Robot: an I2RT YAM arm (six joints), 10 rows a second.
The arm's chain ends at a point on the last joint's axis. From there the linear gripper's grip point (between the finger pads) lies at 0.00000 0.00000 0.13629 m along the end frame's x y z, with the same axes.
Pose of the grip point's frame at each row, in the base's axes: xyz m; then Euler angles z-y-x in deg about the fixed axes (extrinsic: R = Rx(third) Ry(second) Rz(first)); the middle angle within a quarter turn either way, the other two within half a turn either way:
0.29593 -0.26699 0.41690 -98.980 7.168 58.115
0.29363 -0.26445 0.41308 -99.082 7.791 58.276
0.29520 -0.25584 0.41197 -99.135 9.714 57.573
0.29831 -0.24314 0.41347 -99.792 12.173 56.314
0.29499 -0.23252 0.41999 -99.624 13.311 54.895
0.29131 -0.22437 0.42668 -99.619 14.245 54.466
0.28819 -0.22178 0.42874 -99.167 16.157 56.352
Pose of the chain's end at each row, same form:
0.27892 -0.15217 0.34547 -98.980 7.168 58.115
0.27515 -0.14959 0.34208 -99.082 7.791 58.276
0.27220 -0.14245 0.33994 -99.135 9.714 57.573
0.26957 -0.13228 0.33958 -99.792 12.173 56.314
0.26361 -0.12402 0.34372 -99.624 13.311 54.895
0.25777 -0.11687 0.34991 -99.619 14.245 54.466
0.25026 -0.11281 0.35621 -99.167 16.157 56.352

